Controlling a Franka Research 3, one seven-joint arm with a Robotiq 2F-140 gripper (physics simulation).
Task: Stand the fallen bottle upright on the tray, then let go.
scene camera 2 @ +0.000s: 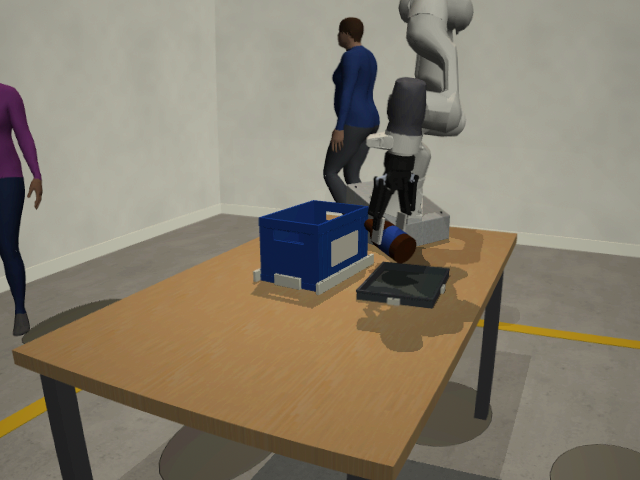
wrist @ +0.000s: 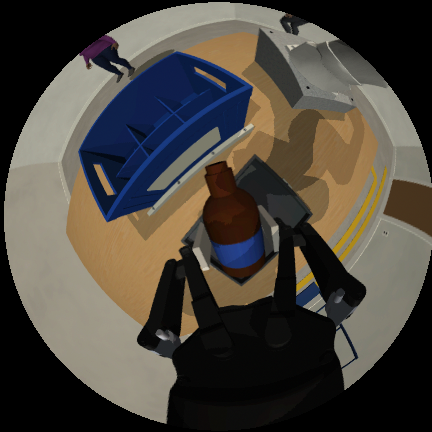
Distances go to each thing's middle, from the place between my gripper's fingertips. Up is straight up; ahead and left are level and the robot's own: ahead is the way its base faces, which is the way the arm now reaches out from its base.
Labels:
Now: the brown bottle [scene camera 2: 398,245] right at my hand.

